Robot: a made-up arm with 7 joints. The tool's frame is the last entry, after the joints.
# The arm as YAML. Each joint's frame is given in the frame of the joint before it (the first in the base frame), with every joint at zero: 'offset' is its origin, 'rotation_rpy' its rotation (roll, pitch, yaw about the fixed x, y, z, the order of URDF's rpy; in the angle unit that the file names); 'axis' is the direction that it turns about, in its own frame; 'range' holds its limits. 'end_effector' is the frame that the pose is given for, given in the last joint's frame.
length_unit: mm
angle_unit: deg
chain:
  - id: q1
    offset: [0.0, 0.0, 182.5]
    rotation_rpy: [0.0, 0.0, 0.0]
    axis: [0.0, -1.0, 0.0]
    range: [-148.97, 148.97]
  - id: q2
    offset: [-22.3, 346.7, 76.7]
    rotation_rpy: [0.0, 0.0, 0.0]
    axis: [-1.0, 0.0, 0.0]
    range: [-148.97, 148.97]
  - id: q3
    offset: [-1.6, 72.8, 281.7]
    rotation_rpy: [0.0, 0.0, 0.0]
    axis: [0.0, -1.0, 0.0]
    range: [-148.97, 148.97]
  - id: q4
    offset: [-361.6, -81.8, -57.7]
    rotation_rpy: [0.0, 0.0, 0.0]
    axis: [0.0, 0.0, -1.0]
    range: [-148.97, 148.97]
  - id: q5
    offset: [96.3, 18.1, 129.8]
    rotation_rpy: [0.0, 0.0, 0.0]
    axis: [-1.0, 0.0, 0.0]
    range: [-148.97, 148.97]
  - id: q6
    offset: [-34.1, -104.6, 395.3]
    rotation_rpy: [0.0, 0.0, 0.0]
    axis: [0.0, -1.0, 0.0]
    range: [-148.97, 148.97]
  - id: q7
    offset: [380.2, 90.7, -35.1]
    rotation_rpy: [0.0, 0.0, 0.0]
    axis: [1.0, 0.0, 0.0]
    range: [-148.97, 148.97]
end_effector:
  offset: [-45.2, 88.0, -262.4]
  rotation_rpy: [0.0, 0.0, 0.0]
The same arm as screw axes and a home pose.
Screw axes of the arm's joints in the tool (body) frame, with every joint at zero. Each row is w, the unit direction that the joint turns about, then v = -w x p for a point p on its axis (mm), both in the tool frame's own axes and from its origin. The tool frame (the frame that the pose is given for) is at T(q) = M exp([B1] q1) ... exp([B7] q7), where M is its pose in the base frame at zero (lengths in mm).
B1 = (0, -1, 0, -528.3, 0.0, 11.7)
B2 = (-1, 0, 0, 0.0, 451.6, -83.2)
B3 = (0, -1, 0, -169.9, 0.0, 35.6)
B4 = (0, 0, -1, 92.2, -397.2, 0.0)
B5 = (-1, 0, 0, 0.0, 97.8, -74.1)
B6 = (0, -1, 0, 297.5, 0.0, 335.0)
B7 = (1, 0, 0, 0.0, 262.4, 88.0)
M: xyz 11.7 429.9 710.8 (mm) quaternion w x y z 1 0 0 0
Joint limits (deg, base to tool): -148.97..148.97 -148.97..148.97 -148.97..148.97 -148.97..148.97 -148.97..148.97 -148.97..148.97 -148.97..148.97

